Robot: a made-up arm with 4 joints.
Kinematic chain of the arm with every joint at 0, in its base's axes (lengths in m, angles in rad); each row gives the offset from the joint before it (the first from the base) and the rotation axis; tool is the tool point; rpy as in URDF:
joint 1: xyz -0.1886 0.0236 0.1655 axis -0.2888 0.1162 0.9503
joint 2: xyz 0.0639 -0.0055 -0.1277 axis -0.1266 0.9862 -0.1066
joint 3: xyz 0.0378 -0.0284 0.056 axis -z
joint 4: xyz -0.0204 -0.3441 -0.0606 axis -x
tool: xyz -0.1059 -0.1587 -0.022 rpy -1.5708 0 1.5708
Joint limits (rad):
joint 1: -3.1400..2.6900
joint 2: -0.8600..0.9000
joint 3: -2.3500..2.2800
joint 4: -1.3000..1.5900
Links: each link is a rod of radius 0.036 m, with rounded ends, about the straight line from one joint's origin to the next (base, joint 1, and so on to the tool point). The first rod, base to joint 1, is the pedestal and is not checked.
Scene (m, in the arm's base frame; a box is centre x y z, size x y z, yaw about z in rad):
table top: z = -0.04
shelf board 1: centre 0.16 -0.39 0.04 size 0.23 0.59 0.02 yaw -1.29
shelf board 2: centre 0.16 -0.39 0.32 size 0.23 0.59 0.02 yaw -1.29
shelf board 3: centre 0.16 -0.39 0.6 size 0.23 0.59 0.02 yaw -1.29
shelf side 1: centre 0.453 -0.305 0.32 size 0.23 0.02 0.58 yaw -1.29
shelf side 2: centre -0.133 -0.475 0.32 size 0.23 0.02 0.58 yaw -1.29
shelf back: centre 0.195 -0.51 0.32 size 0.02 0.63 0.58 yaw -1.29
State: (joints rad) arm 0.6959 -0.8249 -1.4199 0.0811
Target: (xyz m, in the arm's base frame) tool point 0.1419 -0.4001 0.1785
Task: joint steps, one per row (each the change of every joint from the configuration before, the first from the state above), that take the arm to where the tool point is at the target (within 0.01 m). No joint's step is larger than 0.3 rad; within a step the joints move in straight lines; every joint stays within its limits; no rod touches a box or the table.
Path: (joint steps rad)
1: 0.1578 0.0654 0.2008 0.0297
2: 0.1578 0.0655 0.2009 0.0297
3: 0.1578 0.0654 0.2008 0.0297
4: -0.2300 -0.0755 0.1350 0.1926
5: -0.2300 -0.0755 0.1351 0.1927
6: -0.2204 -0.0804 0.2142 0.2376

